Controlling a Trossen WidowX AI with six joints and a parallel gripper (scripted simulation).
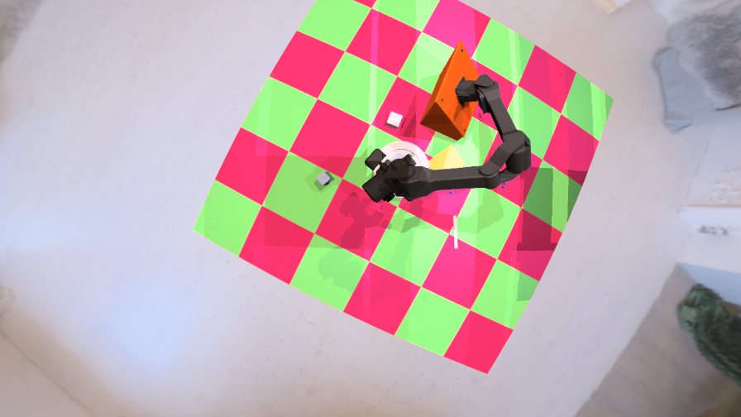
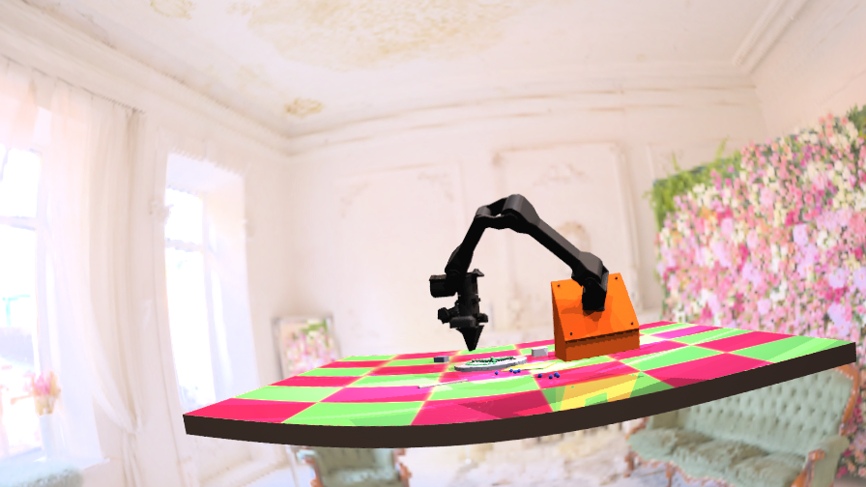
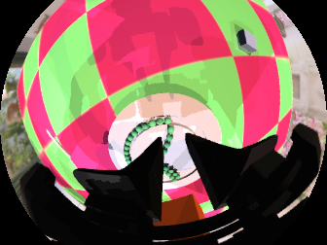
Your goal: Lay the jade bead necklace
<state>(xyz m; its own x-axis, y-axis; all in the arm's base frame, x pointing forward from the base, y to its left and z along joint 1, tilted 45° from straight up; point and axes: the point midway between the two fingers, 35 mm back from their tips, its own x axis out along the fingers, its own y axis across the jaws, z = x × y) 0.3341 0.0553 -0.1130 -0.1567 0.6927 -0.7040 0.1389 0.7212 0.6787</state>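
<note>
The round bead board is 50 mm behind my gripper tip, 20 mm to the left of it and 40 mm below it. Round my gripper tip: pale blue cube 120 mm ahead, 200 mm to the right, 40 mm below; white cube 190 mm behind, 100 mm to the right, 30 mm below; yellow patch 160 mm behind, 140 mm to the left, 40 mm below.
</note>
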